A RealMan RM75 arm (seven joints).
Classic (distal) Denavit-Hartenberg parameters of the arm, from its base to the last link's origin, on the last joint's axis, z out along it. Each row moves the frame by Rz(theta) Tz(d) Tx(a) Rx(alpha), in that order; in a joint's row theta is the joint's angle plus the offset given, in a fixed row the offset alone. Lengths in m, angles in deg.
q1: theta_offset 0  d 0.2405  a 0  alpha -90
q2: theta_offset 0  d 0  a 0  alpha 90
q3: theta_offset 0  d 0.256  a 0  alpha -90
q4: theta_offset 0  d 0  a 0  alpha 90
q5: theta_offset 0  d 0.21  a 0  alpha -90
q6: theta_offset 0  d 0  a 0  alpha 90
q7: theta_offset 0  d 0.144  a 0  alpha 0
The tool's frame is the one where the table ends.
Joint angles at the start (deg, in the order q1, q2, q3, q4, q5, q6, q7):
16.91, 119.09, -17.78, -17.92, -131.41, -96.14, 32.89
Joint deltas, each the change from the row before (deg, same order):
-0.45, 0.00, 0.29, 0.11, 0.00, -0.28, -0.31
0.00, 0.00, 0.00, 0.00, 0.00, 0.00, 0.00
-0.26, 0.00, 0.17, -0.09, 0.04, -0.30, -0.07
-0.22, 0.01, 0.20, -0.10, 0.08, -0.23, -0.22
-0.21, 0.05, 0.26, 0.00, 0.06, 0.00, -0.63
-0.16, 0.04, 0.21, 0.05, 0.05, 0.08, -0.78
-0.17, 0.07, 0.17, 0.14, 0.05, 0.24, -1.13
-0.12, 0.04, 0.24, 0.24, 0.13, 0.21, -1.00
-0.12, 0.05, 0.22, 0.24, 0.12, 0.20, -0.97
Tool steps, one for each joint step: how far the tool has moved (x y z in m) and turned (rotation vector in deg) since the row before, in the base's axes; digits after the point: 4 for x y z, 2 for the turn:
0.0009, -0.0028, 0.0003, 0.28, 0.28, -0.23
0.0000, 0.0000, 0.0000, 0.00, 0.00, 0.00
0.0005, -0.0014, 0.0008, 0.19, 0.20, -0.11
0.0004, -0.0010, 0.0008, 0.33, 0.10, -0.01
0.0006, -0.0009, 0.0001, 0.55, -0.13, 0.15
0.0005, -0.0006, -0.0001, 0.57, -0.24, 0.28
0.0006, -0.0008, -0.0007, 0.68, -0.42, 0.45
0.0003, -0.0004, -0.0006, 0.72, -0.25, 0.34
0.0002, -0.0005, -0.0007, 0.67, -0.23, 0.33

